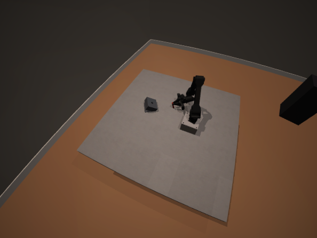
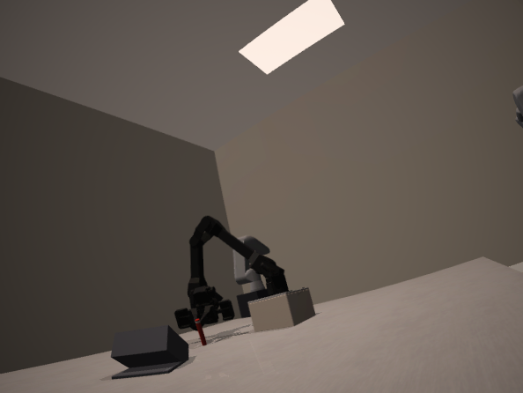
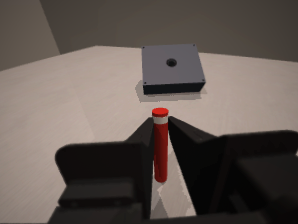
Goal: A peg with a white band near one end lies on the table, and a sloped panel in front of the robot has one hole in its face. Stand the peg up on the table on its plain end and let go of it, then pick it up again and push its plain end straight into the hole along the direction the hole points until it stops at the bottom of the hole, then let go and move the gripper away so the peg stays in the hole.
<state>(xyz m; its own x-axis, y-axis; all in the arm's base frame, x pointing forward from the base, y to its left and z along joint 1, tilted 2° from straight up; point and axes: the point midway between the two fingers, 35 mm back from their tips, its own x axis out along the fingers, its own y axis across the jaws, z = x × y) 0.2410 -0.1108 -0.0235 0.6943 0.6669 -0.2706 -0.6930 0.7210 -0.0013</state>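
The red peg is 10 mm below my gripper tip. Also, from my gripper tip: sloped panel 190 mm ahead, 110 mm to the left, 30 mm below.
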